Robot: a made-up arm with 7 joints. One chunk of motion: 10 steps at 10 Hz.
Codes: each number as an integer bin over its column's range. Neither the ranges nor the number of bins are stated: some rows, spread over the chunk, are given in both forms.
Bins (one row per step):
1: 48 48 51 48 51 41
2: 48 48 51 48 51 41
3: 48 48 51 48 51 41
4: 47 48 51 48 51 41
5: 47 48 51 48 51 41
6: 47 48 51 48 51 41
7: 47 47 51 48 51 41
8: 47 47 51 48 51 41
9: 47 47 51 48 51 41
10: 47 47 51 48 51 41
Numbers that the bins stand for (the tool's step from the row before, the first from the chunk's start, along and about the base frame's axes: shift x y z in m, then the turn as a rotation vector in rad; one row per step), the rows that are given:
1: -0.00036 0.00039 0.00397 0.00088 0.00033 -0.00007
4: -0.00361 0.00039 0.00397 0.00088 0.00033 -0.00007
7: -0.00361 -0.00301 0.00397 0.00088 0.00033 -0.00007
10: -0.00361 -0.00301 0.00397 0.00088 0.00033 -0.00007
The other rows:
2: -0.00036 0.00039 0.00397 0.00088 0.00033 -0.00007
3: -0.00036 0.00039 0.00397 0.00088 0.00033 -0.00007
5: -0.00361 0.00039 0.00397 0.00088 0.00033 -0.00007
6: -0.00361 0.00039 0.00397 0.00088 0.00033 -0.00007
8: -0.00361 -0.00301 0.00397 0.00088 0.00033 -0.00007
9: -0.00361 -0.00301 0.00397 0.00088 0.00033 -0.00007

